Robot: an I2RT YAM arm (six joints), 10 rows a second.
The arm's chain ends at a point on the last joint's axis. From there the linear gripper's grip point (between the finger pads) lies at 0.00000 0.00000 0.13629 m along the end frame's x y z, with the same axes.
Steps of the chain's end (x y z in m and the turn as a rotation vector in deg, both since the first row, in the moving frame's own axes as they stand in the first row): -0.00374, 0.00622, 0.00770, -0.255, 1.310, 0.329; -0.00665, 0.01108, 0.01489, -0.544, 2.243, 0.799; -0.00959, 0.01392, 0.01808, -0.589, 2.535, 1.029; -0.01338, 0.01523, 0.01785, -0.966, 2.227, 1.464; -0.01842, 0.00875, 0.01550, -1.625, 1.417, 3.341; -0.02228, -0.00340, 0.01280, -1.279, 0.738, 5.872; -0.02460, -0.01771, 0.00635, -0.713, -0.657, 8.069; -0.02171, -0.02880, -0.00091, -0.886, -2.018, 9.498
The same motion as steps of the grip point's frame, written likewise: -0.00063, 0.00684, 0.00766, -0.255, 1.310, 0.329; -0.00133, 0.01241, 0.01478, -0.544, 2.243, 0.799; -0.00357, 0.01537, 0.01794, -0.589, 2.535, 1.029; -0.00811, 0.01759, 0.01773, -0.966, 2.227, 1.464; -0.01516, 0.01271, 0.01540, -1.625, 1.417, 3.341; -0.02068, -0.00027, 0.01275, -1.279, 0.738, 5.872; -0.02628, -0.01613, 0.00633, -0.713, -0.657, 8.069; -0.02666, -0.02710, -0.00101, -0.886, -2.018, 9.498
